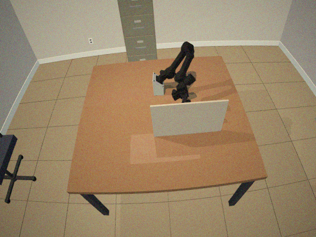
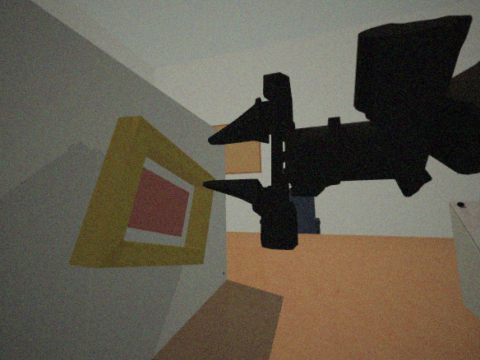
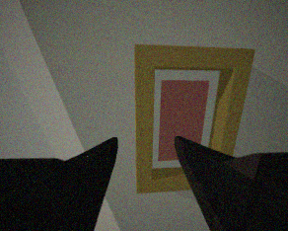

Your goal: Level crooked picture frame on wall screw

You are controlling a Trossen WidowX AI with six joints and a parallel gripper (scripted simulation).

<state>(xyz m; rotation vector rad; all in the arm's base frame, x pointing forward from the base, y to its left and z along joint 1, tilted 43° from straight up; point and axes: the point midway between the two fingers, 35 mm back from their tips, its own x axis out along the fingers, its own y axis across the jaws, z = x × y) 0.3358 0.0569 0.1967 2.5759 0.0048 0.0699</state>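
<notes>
Now: gripper tip 5 cm short of the picture frame, 2 cm to the right of it and 5 cm above it. From my gripper tip the other things lie so: grey wall panel (6 cm ahead, 2 cm to the left, 6 cm below).
</notes>
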